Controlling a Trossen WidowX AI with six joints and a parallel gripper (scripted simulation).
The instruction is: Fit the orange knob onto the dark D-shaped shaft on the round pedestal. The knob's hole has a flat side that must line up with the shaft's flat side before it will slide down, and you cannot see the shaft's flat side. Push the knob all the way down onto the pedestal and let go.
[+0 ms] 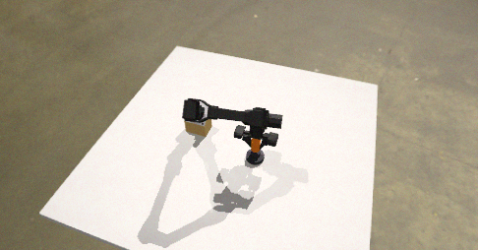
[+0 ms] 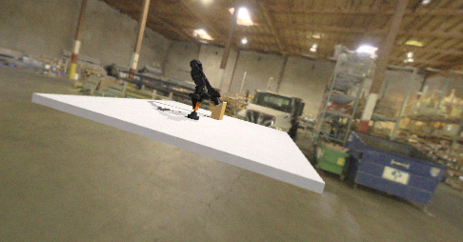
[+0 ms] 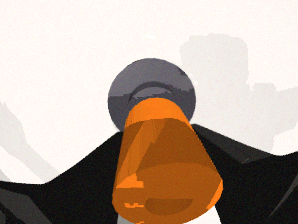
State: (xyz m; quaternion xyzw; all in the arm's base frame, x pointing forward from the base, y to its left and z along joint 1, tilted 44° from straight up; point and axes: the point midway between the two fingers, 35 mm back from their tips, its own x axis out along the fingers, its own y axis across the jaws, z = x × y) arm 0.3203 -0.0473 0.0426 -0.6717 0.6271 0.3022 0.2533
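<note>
Now: the orange knob 2 cm above my gripper tip. From my gripper tip the other things lie so: round pedestal (4 cm below).
</note>
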